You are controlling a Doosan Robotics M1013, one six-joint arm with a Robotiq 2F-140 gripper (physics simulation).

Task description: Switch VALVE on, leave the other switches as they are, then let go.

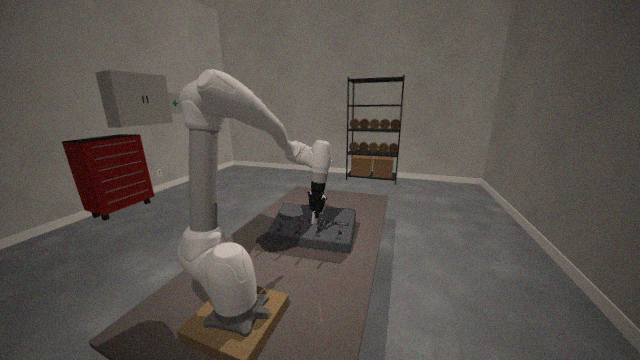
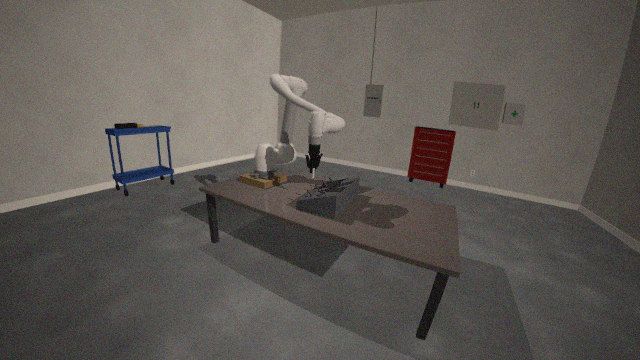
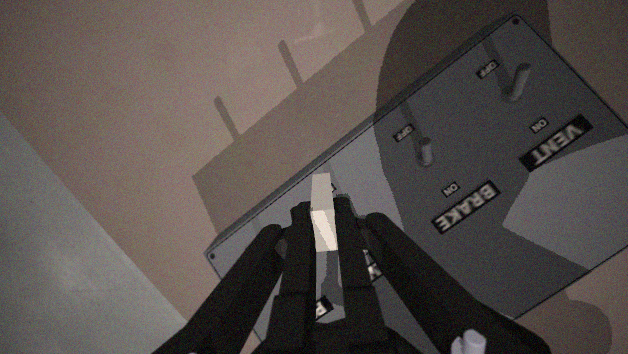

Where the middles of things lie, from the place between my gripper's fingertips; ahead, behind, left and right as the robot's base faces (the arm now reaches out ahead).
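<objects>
My gripper, as I see it, is 90 mm above the switch panel (image 1: 328, 238), while also being 130 mm short of it and 40 mm to the right of it.
</objects>
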